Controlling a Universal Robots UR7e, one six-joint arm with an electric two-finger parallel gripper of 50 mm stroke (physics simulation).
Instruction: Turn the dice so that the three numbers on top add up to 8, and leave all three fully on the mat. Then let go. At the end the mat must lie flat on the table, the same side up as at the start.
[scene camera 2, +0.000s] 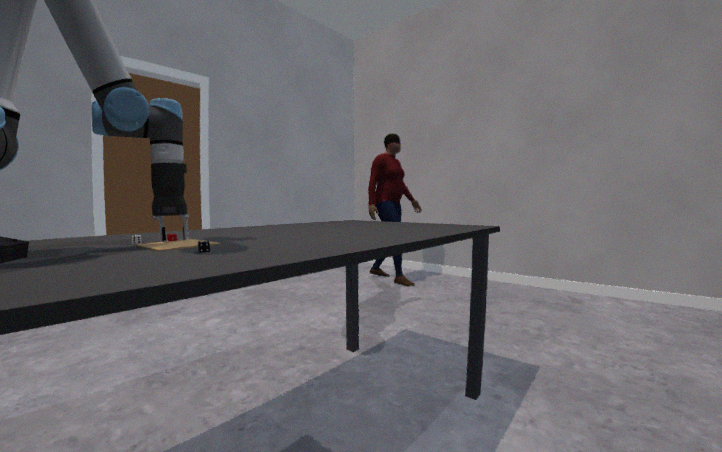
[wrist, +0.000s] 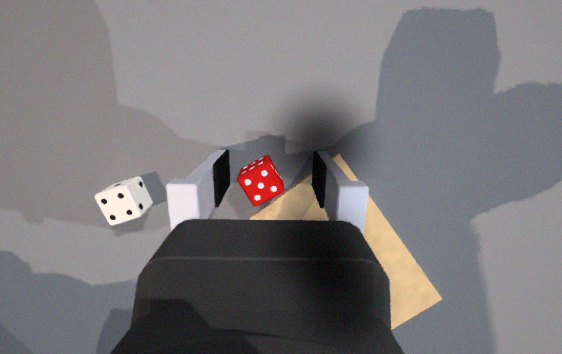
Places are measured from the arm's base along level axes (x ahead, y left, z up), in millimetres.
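Pixels of known places: gripper, fingertip midpoint: (scene camera 2: 174, 240) (wrist: 271, 168).
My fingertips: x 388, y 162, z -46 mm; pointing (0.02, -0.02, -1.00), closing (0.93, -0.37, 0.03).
Observation:
Ahead of a thing's pixels: the offset from my fingertips to its top centre. Level surfaces: height alone.
The red die @(7 mm back, 3 mm right, 17 mm up) (scene camera 2: 171, 237) (wrist: 260, 185) shows five on top in the wrist view. It stands at the tan mat's (scene camera 2: 159, 246) (wrist: 407, 285) edge, mostly beyond it; whether it touches the mat is unclear. The white die @(87 mm back, 15 mm left, 17 mm up) (scene camera 2: 136, 239) (wrist: 120, 202) lies off the mat at the left in the wrist view, four on top. The black die @(26 mm ahead, 238 mm right, 17 mm up) (scene camera 2: 204, 246) stands at the mat's near side in the scene view; its top number is unreadable, and the wrist view does not show it. My gripper (scene camera 2: 174, 237) (wrist: 271, 168) is open, its fingers on either side of the red die, not holding it.
The dark table @(3 mm down) (scene camera 2: 298, 239) (wrist: 210, 60) carries the mat and the robot's base (scene camera 2: 11, 249) at the left. The arm's shadows fall across the table. A person in red (scene camera 2: 387, 178) is beyond the table. A door (scene camera 2: 125, 186) is behind the arm.

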